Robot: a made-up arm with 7 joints.
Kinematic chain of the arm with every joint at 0, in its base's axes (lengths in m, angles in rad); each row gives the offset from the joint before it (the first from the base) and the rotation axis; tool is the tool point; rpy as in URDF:
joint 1: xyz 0 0 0.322 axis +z
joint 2: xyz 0 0 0 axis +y
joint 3: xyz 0 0 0.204 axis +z
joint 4: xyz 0.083 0 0 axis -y
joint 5: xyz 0.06 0 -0.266 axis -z
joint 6: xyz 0 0 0 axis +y
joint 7: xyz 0.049 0 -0.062 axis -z
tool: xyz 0 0 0 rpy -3.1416 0 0
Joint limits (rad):
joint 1: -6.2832..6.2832
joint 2: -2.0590..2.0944
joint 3: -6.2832..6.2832
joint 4: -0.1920..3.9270
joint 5: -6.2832..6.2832
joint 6: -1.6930..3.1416
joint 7: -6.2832..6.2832
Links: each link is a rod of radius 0.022 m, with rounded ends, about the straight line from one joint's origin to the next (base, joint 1, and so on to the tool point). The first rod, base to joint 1, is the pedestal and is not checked.
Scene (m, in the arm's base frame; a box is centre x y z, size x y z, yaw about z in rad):
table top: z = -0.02
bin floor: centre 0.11 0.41 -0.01 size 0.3 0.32 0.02 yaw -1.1
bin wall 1: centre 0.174 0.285 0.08 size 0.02 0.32 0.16 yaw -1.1
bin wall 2: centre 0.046 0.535 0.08 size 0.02 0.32 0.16 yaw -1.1
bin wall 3: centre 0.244 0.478 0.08 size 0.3 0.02 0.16 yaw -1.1
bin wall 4: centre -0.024 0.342 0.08 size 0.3 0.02 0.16 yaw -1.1
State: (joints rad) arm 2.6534 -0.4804 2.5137 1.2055 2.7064 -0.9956 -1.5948
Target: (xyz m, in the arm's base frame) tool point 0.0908 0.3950 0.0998
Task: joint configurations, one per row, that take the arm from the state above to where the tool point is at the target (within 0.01 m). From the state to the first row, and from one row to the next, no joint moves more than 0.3 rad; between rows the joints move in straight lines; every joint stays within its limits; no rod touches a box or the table.
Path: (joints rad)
1: 2.9258 -0.5209 2.7532 1.2652 2.7377 -0.9113 -1.5948
2: 3.1983 -0.5615 2.9927 1.3249 2.7691 -0.8270 -1.5948
3: 3.4707 -0.6020 3.2322 1.3846 2.8004 -0.7427 -1.5948
4: 3.7432 -0.6425 3.4717 1.4443 2.8317 -0.6584 -1.5948
5: 4.0156 -0.6831 3.7113 1.5040 2.8630 -0.5741 -1.5948
6: 4.0461 -0.9121 3.6652 1.6069 2.8413 -0.4358 -1.5948
7: 4.0767 -1.1411 3.6191 1.7097 2.8195 -0.2975 -1.5948

